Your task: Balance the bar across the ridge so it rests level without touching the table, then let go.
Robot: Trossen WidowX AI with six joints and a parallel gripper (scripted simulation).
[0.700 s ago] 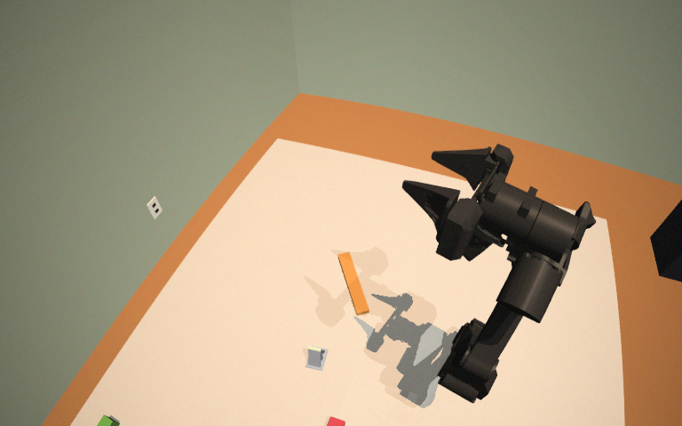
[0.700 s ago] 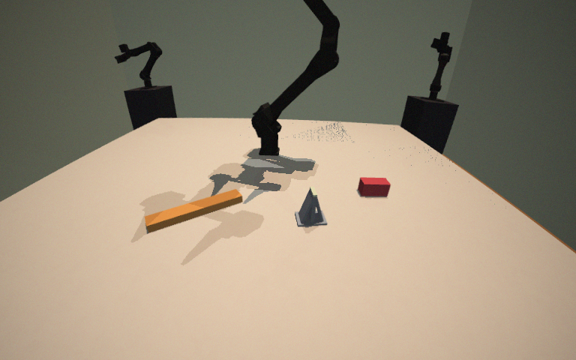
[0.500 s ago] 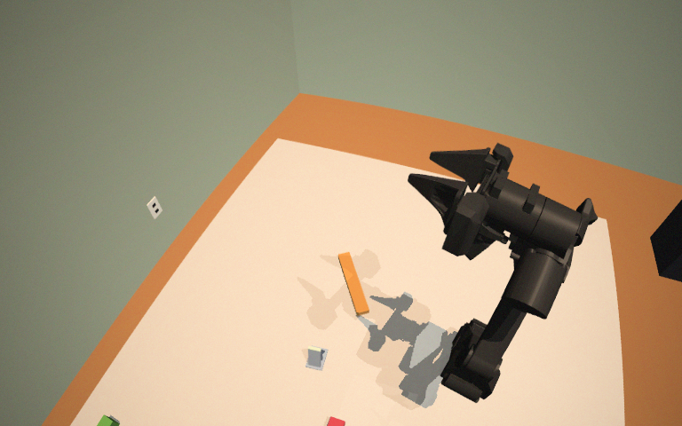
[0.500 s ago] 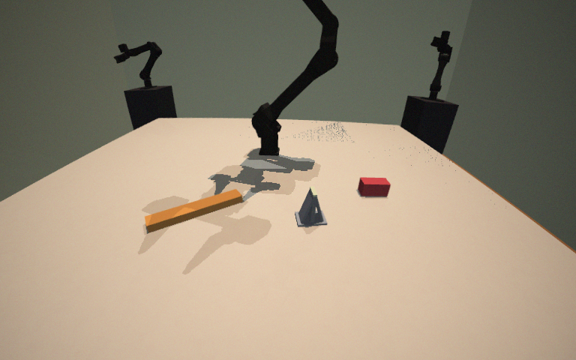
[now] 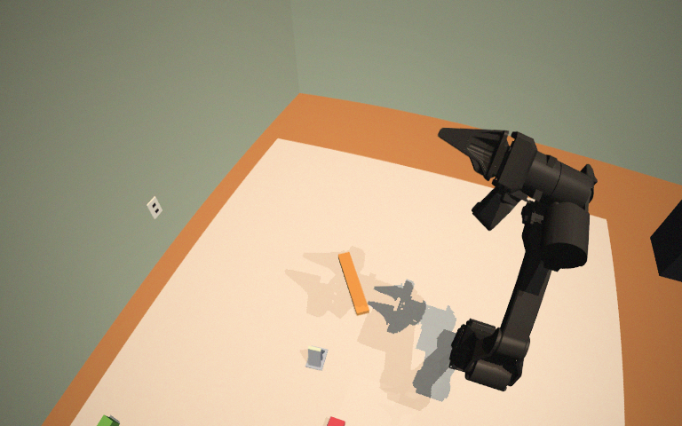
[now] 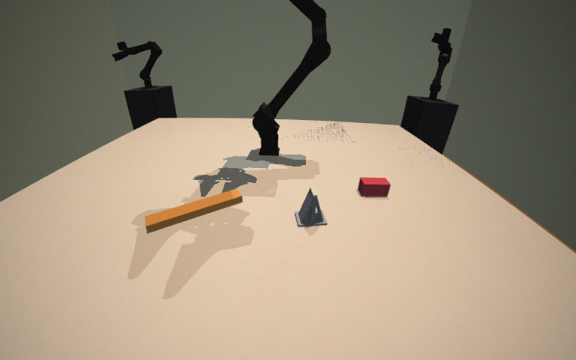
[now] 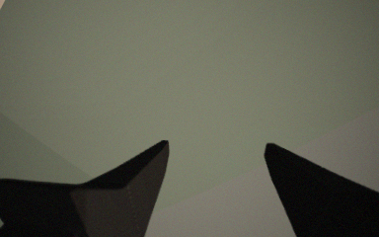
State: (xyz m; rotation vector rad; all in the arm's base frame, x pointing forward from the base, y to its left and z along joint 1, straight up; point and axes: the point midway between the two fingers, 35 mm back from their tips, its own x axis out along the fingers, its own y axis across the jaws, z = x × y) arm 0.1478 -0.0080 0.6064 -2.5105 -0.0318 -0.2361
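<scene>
Right now the orange bar is 600 mm below my gripper tip, 160 mm ahead of it and 110 mm to the right of it. Round my gripper tip: red block: 600 mm below, 280 mm to the left, 60 mm ahead; then green block: 600 mm below, 560 mm ahead, 510 mm to the left.
</scene>
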